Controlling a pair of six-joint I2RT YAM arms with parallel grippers.
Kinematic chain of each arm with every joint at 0, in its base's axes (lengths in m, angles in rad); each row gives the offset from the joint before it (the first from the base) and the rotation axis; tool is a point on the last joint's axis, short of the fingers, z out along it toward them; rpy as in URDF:
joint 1: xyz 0 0 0.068 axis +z
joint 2: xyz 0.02 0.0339 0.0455 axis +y
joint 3: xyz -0.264 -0.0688 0 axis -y
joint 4: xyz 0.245 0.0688 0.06 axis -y
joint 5: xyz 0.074 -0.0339 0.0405 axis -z
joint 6: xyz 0.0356 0 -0.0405 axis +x
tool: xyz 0 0 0 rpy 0 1.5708 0
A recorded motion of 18 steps. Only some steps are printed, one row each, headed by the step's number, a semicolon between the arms.
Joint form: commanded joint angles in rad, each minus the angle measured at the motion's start. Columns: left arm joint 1, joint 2, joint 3, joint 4, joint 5, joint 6; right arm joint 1, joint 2, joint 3, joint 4, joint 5, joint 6.
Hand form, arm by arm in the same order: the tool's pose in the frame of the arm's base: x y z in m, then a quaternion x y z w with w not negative. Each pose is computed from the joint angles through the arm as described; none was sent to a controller.
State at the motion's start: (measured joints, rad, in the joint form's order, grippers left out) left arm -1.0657 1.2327 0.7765 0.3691 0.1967 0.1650; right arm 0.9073 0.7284 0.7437 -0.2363 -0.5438 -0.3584
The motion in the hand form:
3: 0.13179 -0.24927 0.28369 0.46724 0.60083 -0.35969 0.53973; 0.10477 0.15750 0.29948 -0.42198 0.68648 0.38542 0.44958
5: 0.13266 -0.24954 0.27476 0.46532 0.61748 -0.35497 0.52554; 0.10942 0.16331 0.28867 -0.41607 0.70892 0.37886 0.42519
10: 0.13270 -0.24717 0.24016 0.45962 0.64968 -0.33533 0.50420; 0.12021 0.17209 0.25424 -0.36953 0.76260 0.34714 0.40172
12: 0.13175 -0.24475 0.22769 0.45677 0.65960 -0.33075 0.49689; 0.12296 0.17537 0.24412 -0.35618 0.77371 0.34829 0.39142
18: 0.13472 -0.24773 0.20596 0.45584 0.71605 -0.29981 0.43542; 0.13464 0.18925 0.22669 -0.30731 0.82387 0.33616 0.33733
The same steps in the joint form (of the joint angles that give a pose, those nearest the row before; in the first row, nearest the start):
3: 0.0045 -0.0123 -0.0372 -0.0501 -0.0115 -0.0618; 0.0174 0.0718 -0.0626 0.0354 0.2245 0.4123
5: 0.0056 -0.0008 -0.0498 -0.0640 -0.0205 -0.0777; 0.0176 0.1147 -0.0699 0.0275 0.2322 0.4343
10: 0.0049 0.0385 -0.1367 -0.0103 -0.0601 -0.0981; 0.0176 0.1966 -0.1443 0.0991 0.3292 0.5140
12: 0.0049 0.0500 -0.1732 0.0163 -0.0702 -0.1084; 0.0176 0.2272 -0.1667 0.1359 0.3357 0.5472
18: 0.0054 0.1086 -0.1537 -0.1097 -0.0984 -0.1526; 0.0177 0.3551 -0.1386 0.1259 0.3635 0.6659

